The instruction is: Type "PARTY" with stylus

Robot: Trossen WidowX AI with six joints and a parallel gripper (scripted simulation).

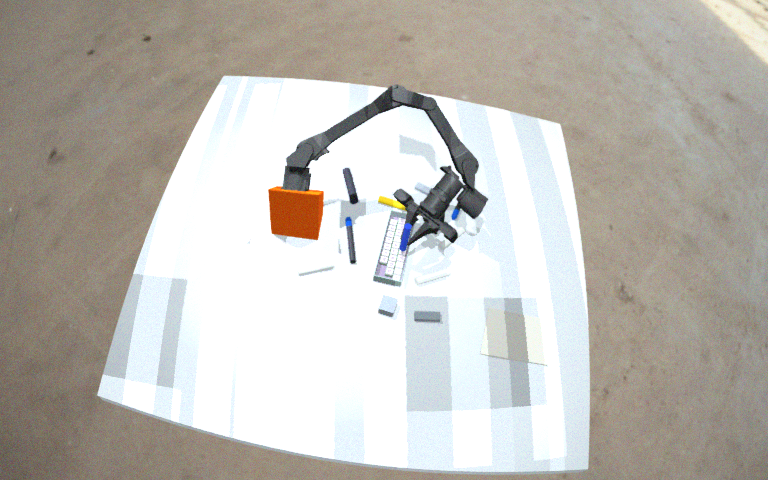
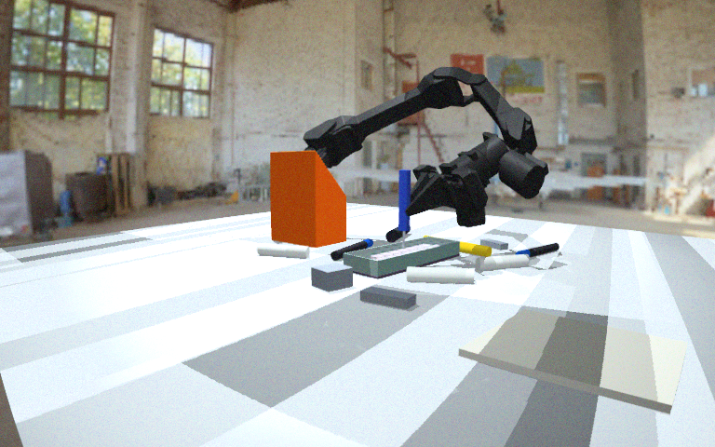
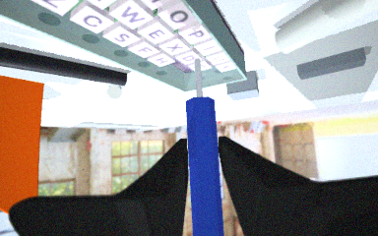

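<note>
Now: gripper tip 1 cm above the blue stylus. The rest, counted from my gripper tip: yellow marker (18 cm to the left, 8 cm below); dark marker (16 cm behind, 23 cm to the left, 7 cm below); pale flat pad (33 cm ahead, 19 cm to the right, 8 cm below).
</note>
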